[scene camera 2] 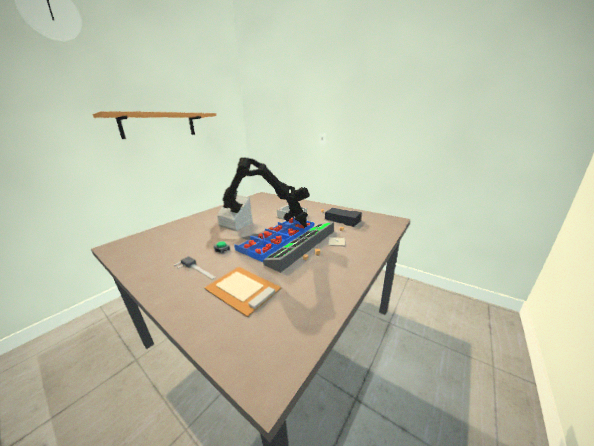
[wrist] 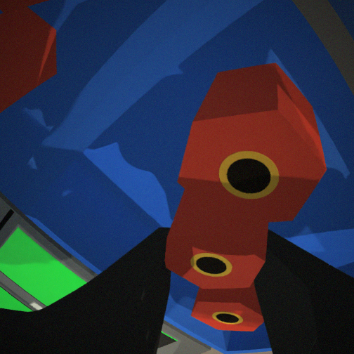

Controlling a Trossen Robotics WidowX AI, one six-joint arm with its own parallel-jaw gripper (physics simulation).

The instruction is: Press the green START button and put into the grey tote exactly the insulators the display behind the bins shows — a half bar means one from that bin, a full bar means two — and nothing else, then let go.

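Where they show: arm's base at its link origin: (scene camera 2: 236, 207).
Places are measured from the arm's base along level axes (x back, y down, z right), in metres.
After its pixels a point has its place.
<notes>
My gripper (scene camera 2: 303, 223) @[x -0.386, y 0.102, z -0.153 m] (wrist: 211, 239) is low in the blue bins (scene camera 2: 249, 255) @[x -0.323, y 0.109, z 0.223 m] (wrist: 117, 85), at their far end, and shut on a red insulator (wrist: 220, 212) with black, yellow-rimmed holes. The insulator's wide end sticks out past the fingertips. Another red insulator (wrist: 25, 57) shows at the upper left of the wrist view. More red insulators (scene camera 2: 276, 240) @[x -0.345, y 0.100, z 0.054 m] lie in the other compartments. The display (scene camera 2: 290, 260) @[x -0.526, y 0.091, z 0.178 m] with green bars (wrist: 40, 260) stands along the bins. The green START button (scene camera 2: 221, 245) @[x -0.179, y 0.079, z 0.264 m] is beside their near end. The light grey tote (scene camera 2: 281, 214) @[x -0.158, y 0.085, z -0.223 m] is partly hidden behind the arm.
A dark box (scene camera 2: 343, 216) @[x -0.533, y 0.067, z -0.347 m] stands to the right of the arm. Small orange blocks (scene camera 2: 317, 252) @[x -0.582, y 0.101, z 0.047 m] and a pale card (scene camera 2: 337, 242) @[x -0.612, y 0.108, z -0.099 m] lie beside the display. A caliper-like tool (scene camera 2: 188, 261) @[x -0.148, y 0.094, z 0.421 m] and an orange clipboard (scene camera 2: 227, 296) @[x -0.460, y 0.108, z 0.462 m] lie nearer the camera on the table (scene camera 2: 280, 350) @[x -0.741, y 0.114, z 0.517 m].
</notes>
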